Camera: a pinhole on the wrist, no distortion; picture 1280 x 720 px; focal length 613.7 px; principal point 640.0 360.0 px. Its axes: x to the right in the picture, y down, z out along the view. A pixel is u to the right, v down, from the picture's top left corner.
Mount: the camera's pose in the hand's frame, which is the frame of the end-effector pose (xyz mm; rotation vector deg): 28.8 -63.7 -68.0 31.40 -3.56 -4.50
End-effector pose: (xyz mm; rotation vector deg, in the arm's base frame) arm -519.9 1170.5 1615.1 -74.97 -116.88 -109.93
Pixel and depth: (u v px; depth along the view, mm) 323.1 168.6 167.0
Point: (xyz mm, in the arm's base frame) -561.4 1192.5 1415.3
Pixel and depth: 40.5 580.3 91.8
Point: -510.1 1165.6 1513.0
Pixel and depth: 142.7 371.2 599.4
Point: -176.0 1308.2 981.0
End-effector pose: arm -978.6 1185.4 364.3 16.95 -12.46 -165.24
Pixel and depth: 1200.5 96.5 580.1
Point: -1653.0 1703.0 474.3
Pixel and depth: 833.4 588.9 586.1
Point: -1310.7 1399.9 833.3
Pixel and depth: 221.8 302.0 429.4
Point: -814.6 1574.0 625.8
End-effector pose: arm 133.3 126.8 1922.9 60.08 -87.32 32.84
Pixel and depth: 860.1 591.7 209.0
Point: 152.7 -81.3 1951.9
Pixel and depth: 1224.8 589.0 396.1
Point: 113.6 -370.8 2166.2
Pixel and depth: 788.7 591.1 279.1
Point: 125.8 -144.4 1921.0
